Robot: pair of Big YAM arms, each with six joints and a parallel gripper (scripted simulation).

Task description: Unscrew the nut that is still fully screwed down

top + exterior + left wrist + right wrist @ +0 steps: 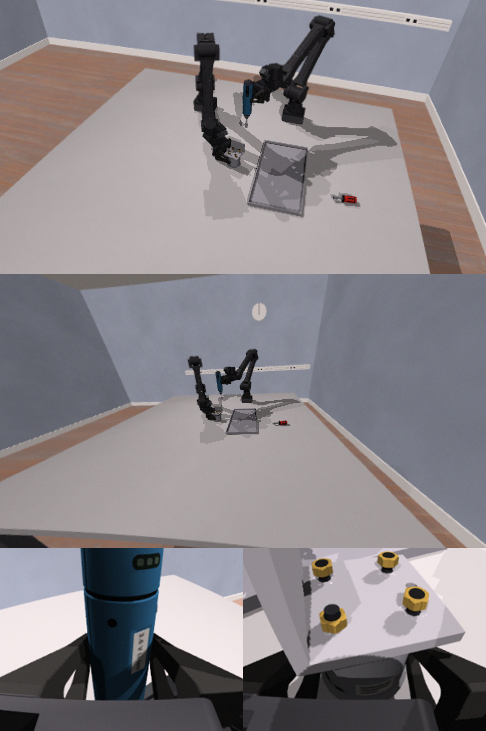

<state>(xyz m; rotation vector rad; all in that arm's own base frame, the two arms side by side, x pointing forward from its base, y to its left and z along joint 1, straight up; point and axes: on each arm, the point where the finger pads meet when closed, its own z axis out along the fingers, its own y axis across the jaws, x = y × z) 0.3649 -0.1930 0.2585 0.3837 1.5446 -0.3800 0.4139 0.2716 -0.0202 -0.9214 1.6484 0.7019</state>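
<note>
The grey bracket is 50 mm above my right hand. Also, from my right hand: flat grey tray: 220 mm to the left, 30 mm ahead, 20 mm below; then nut: 50 mm above, 20 mm to the right, 10 mm ahead; then grey tip: 150 mm above, 90 mm behind, 40 mm to the left.
</note>
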